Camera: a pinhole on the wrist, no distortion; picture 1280 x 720 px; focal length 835.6 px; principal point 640.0 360.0 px. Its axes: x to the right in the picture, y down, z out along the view. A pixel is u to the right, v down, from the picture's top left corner.
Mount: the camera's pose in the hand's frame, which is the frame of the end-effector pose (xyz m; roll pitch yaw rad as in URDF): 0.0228 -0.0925 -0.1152 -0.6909 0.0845 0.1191
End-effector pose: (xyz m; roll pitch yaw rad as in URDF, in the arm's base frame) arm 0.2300 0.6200 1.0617 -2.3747 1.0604 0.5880
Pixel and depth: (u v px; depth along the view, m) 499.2 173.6 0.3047
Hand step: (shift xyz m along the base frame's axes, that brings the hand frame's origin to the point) -0.1644 -0.0098 -0.0550
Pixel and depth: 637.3 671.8 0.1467
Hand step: 0.0345 -0.0452 -0.0126
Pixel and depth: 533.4 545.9 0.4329
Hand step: -0.1927 -0.2119 -0.0976
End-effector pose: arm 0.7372 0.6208 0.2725 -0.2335 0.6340 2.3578
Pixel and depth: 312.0 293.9 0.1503
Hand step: 0.0202 -0.0075 0.0333
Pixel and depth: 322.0 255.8 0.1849
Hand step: -0.0011 -0.0145 0.0641
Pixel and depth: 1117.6 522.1 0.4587
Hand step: -0.4181 -0.0469 -0.0882
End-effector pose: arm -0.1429 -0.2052 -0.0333 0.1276 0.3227 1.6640
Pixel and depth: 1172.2 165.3 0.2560
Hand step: -0.0516 0.2112 0.0445
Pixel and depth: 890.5 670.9 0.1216
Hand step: -0.0335 0.0294 -0.0637
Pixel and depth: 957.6 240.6 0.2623
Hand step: -0.0594 0.1470 0.0634
